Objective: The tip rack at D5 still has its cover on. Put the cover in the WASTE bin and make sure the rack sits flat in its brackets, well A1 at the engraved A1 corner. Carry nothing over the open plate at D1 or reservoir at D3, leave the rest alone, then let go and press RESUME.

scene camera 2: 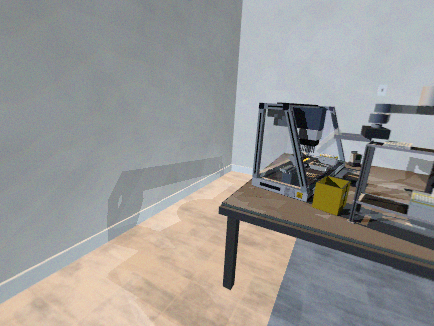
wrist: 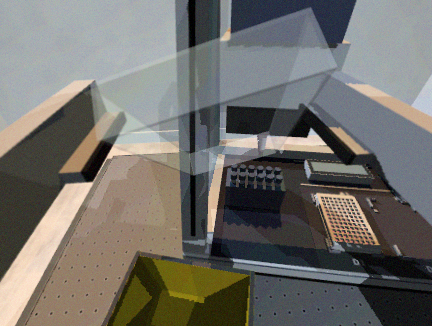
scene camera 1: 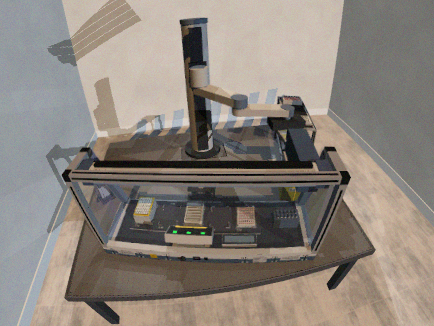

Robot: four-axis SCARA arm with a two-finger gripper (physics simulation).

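Pixels of known places: gripper, fingertip midpoint: [scene camera 2: 334, 134] [wrist: 213, 95]; arm's base, link origin: [scene camera 1: 202, 148].
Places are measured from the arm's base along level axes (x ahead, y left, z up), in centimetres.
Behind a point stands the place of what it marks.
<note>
My gripper [wrist: 213, 95] {x 60.6, y 40.7, z 37.3 cm} [scene camera 2: 376, 134] is shut on a clear cover [wrist: 250, 65] {x 58.2, y 39.6, z 39.2 cm}, held tilted between the fingers, high above the deck's right end. The yellow WASTE bin [wrist: 175, 295] {x 62.3, y 47.8, z 1.9 cm} [scene camera 2: 327, 195] {x 58.4, y 52.9, z 9.7 cm} [scene camera 1: 288, 194] stands outside the enclosure; its opening shows low in the wrist view. The tip rack [scene camera 1: 145, 207], white and yellow, stands at the deck's left end; no cover shows on it, and its seating and A1 corner are too small to tell. The reservoir [scene camera 1: 194, 215] {x 68.7, y -10.4, z 8.8 cm} and open plate [scene camera 1: 245, 216] [wrist: 347, 220] stand right of it. RESUME's label is unreadable.
An enclosure post [wrist: 202, 210] {x 70.2, y 42.3, z 15.0 cm} stands behind the cover in the wrist view. A dark tube rack [wrist: 255, 192] {x 76.9, y 31.6, z 10.7 cm} [scene camera 1: 285, 217] stands at the deck's right. A panel with green lights [scene camera 1: 189, 235] and a grey display [scene camera 1: 240, 239] are at the front. A shelf [scene camera 2: 361, 185] {x 46.6, y 57.6, z 19.1 cm} stands beside the bin.
</note>
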